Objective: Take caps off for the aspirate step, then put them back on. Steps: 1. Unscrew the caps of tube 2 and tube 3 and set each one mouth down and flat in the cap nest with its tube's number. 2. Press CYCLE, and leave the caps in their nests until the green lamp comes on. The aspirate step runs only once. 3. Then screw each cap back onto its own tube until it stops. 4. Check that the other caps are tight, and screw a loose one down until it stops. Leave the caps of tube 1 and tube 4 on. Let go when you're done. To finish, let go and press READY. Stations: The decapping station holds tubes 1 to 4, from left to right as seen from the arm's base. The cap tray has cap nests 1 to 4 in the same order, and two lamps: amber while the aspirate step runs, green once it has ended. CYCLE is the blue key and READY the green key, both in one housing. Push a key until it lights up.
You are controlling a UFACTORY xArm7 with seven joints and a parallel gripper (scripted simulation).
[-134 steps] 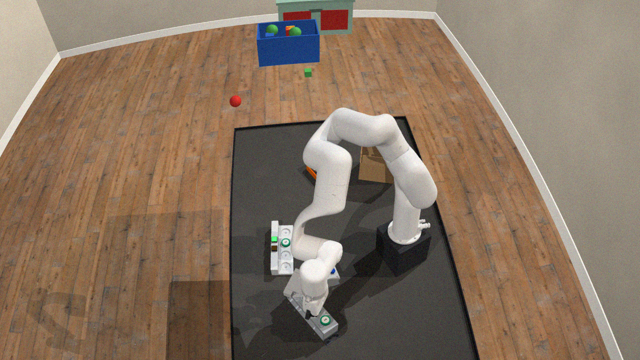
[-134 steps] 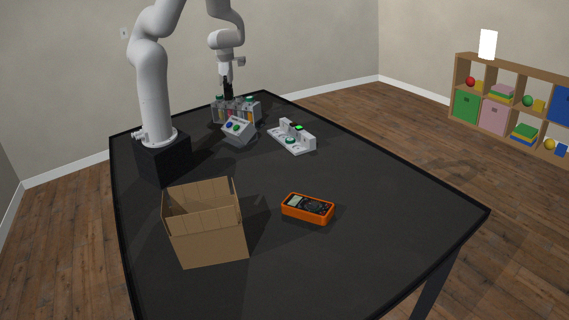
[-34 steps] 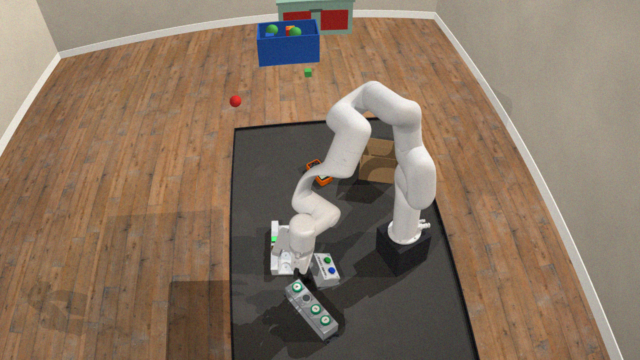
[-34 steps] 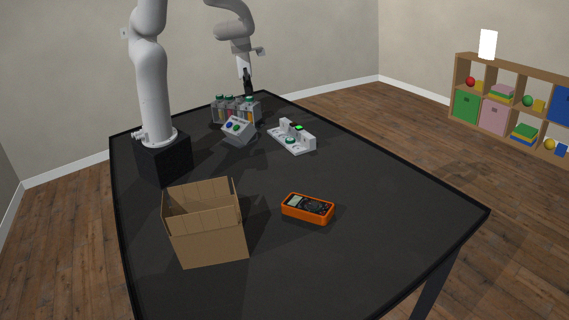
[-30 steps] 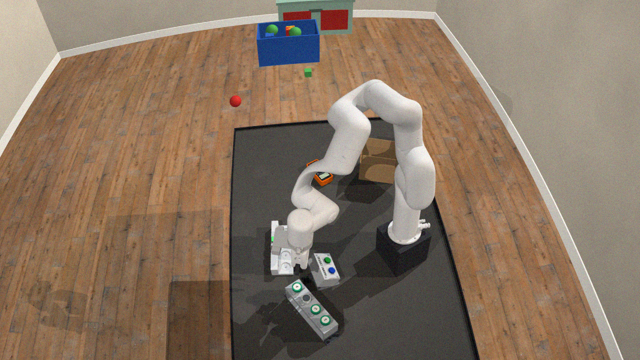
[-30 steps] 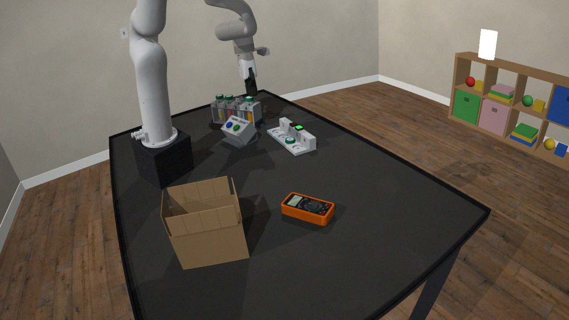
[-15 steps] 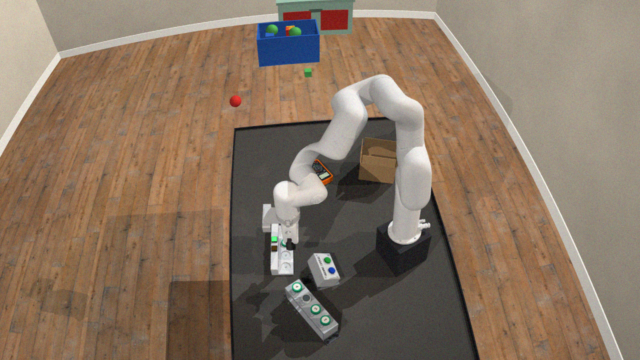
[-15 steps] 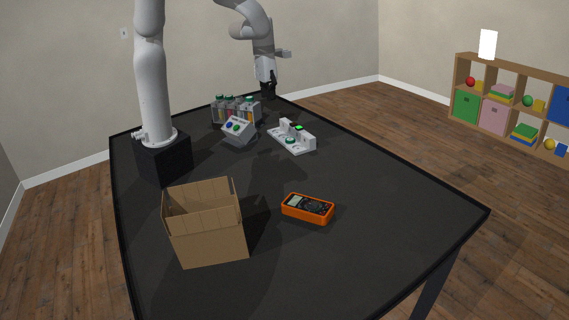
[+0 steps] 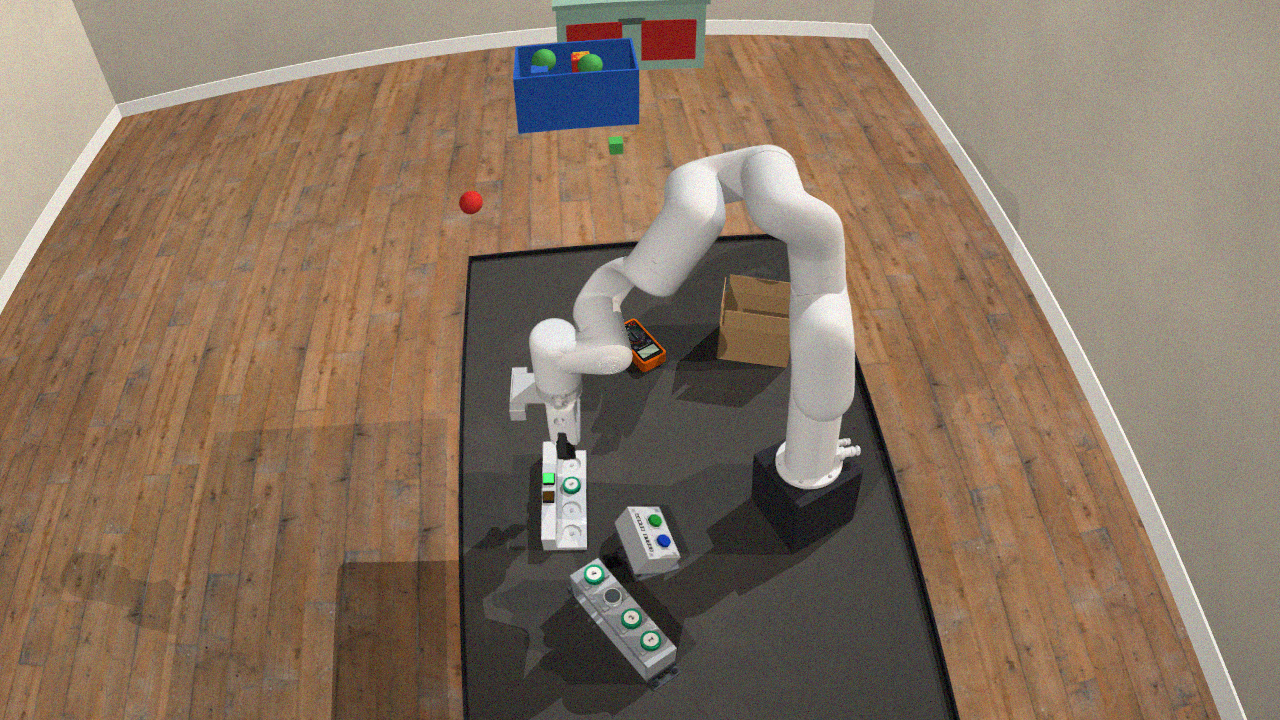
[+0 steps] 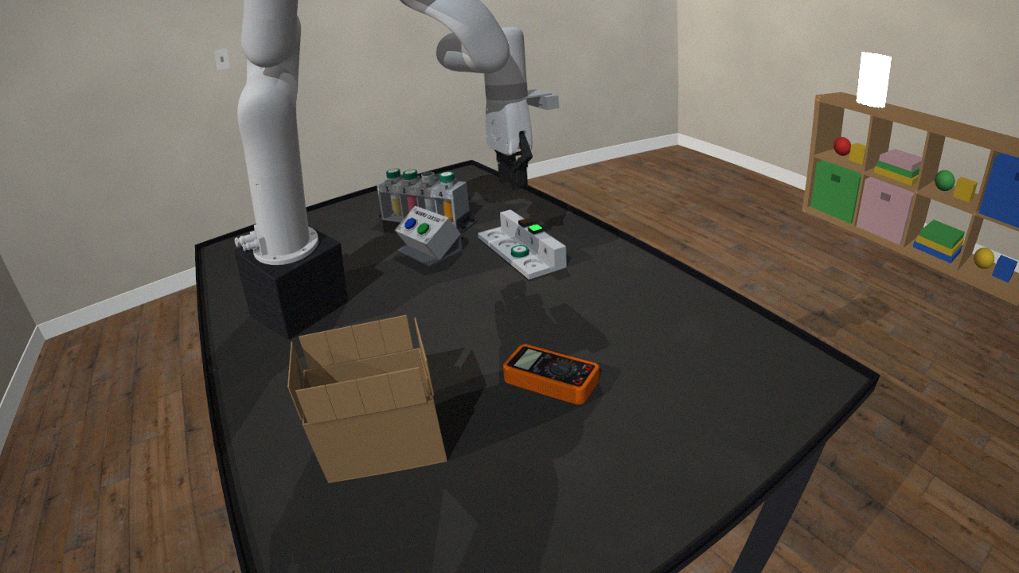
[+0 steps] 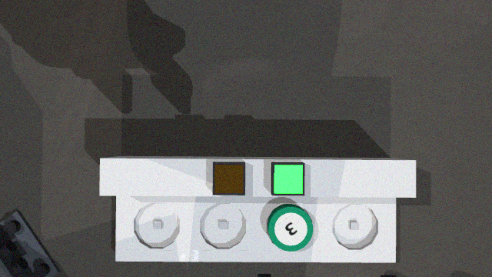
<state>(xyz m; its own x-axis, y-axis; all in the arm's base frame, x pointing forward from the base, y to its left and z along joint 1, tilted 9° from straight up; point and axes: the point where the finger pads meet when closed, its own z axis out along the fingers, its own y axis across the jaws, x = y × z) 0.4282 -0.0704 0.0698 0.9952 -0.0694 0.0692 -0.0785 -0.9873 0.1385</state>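
Right now my hand is 24 cm to the right of the cap, 6 cm above it and 2 cm past it. Round my hand: blue key 16 cm to the left, 15 cm behind, 11 cm below; then green key 14 cm behind, 12 cm to the left, 11 cm below; then key housing 14 cm to the left, 13 cm behind, 12 cm below.
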